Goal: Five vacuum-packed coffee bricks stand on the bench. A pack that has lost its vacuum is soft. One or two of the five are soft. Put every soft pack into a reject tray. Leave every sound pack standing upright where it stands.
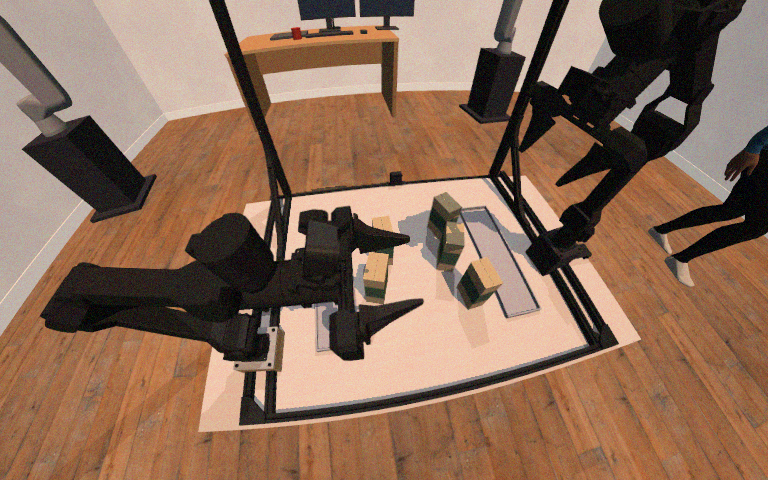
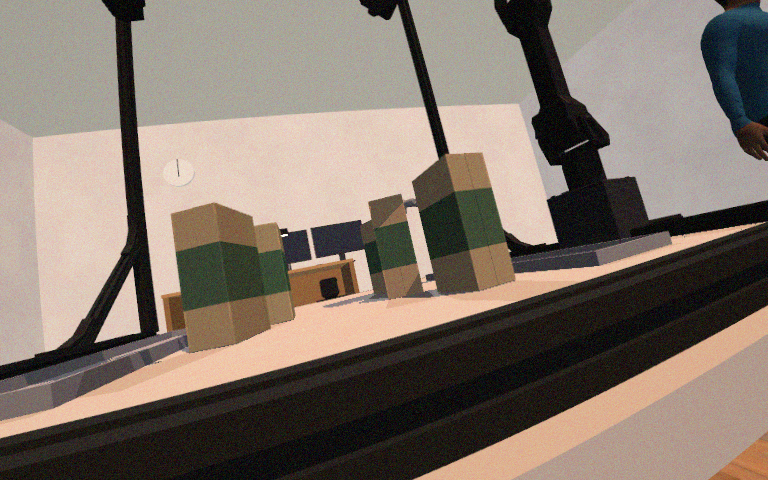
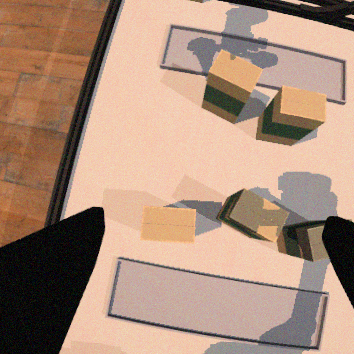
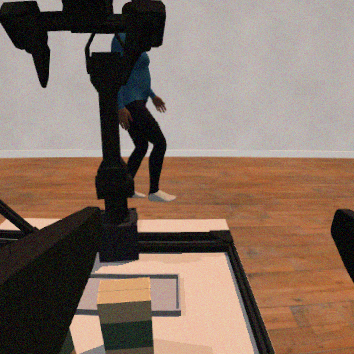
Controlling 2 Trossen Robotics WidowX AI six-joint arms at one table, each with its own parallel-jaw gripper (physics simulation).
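Pixels of known places: left gripper, fingertip midpoint: [image 1: 537, 167] [image 3: 216, 223] [image 4: 82, 84]; right gripper, fingertip midpoint: [image 1: 416, 267] [image 4: 218, 219]; left arm's base, link origin: [image 1: 561, 241] [image 2: 589, 188] [image 4: 116, 216]; right arm's base, link origin: [image 1: 255, 347].
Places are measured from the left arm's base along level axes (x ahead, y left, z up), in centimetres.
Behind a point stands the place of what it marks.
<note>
Five tan packs with green bands stand upright; their softness does not show. One pack [image 1: 480, 283] {x 34.2, y 4.5, z 2.8 cm} [image 2: 464, 220] {x 33.9, y 6.4, z -3.2 cm} [image 3: 168, 224] {x 31.6, y 2.6, z 3.9 cm} [image 4: 125, 315] {x 34.1, y 2.7, z 1.1 cm} is nearest the right tray [image 1: 504, 254] {x 13.2, y -6.3, z -9.9 cm} [image 3: 200, 300] {x 17.4, y -3.7, z -9.9 cm}. A second pack [image 1: 451, 246] {x 36.0, y -7.5, z 2.7 cm} [image 2: 395, 249] {x 35.4, y -7.2, z -3.7 cm} [image 3: 255, 215] {x 33.4, y -9.9, z 3.9 cm} and a third pack [image 1: 444, 209] {x 32.2, y -19.8, z 3.2 cm} [image 3: 305, 242] {x 29.6, y -18.2, z 2.5 cm} stand close together behind it. A fourth pack [image 1: 376, 277] {x 57.4, y -4.1, z 3.8 cm} [image 2: 215, 277] {x 57.0, y -2.9, z -3.6 cm} [image 3: 232, 80] {x 54.7, y -6.4, z 3.8 cm} and a fifth pack [image 1: 382, 226] {x 51.6, y -18.4, z 3.8 cm} [image 3: 303, 110] {x 50.3, y -18.0, z 3.9 cm} stand near the left tray [image 1: 322, 333] {x 74.0, y 0.8, z -9.9 cm} [image 3: 310, 75] {x 65.6, y -27.2, z -9.9 cm}. My left gripper [image 1: 542, 165] {x 32.0, y 0.0, z 32.5 cm} [image 3: 216, 223] {x 32.0, y 0.0, z 32.5 cm} is open, high beyond the right tray. My right gripper [image 1: 415, 270] {x 55.4, y 8.2, z 27.7 cm} [image 4: 218, 219] {x 55.4, y 8.2, z 27.7 cm} is open, above the left packs.
Black frame posts [image 1: 249, 84] {x 78.3, y -54.1, z 32.7 cm} [image 1: 521, 107] {x -4.8, y -41.0, z 22.1 cm} rise at the back corners of the bench. A black rail [image 1: 430, 390] {x 52.4, y 21.8, z -8.2 cm} [image 2: 396, 407] {x 50.9, y 23.4, z -9.2 cm} runs along the front edge. A person [image 1: 736, 215] [image 4: 145, 125] is on the floor beyond the right side. A desk [image 1: 317, 50] stands behind.
</note>
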